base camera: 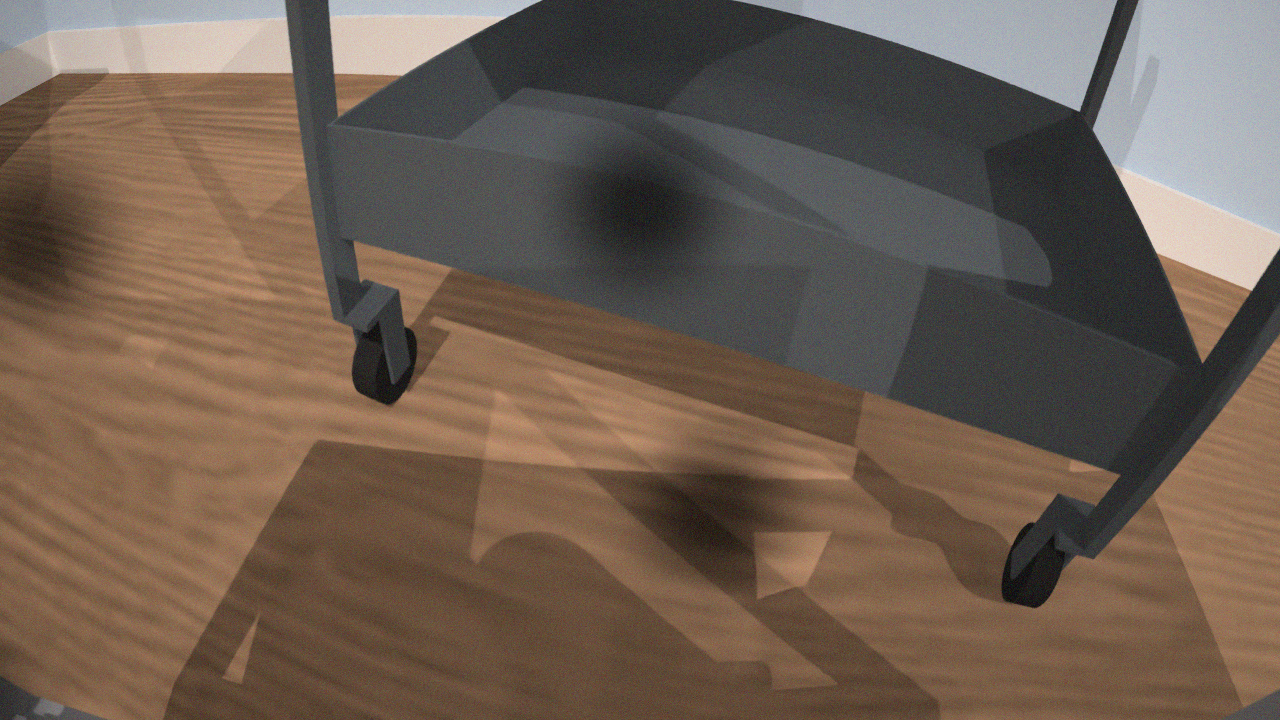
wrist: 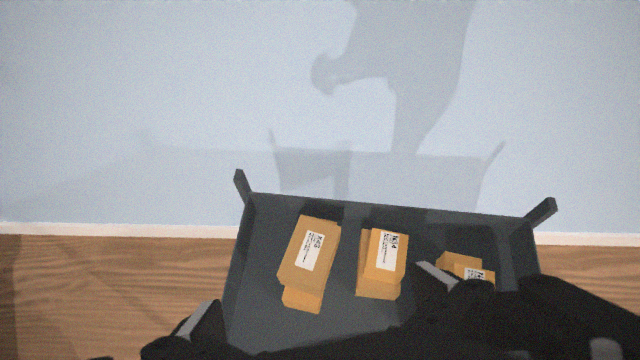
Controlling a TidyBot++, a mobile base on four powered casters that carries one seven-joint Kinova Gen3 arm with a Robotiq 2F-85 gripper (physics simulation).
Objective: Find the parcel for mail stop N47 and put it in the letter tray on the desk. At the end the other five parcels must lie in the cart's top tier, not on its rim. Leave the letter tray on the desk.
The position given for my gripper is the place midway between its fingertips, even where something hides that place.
I see my gripper (wrist: pixel 319 302) and a cart (base camera: pixel 818 197).
The cart is seen too in the wrist view (wrist: pixel 254 314).
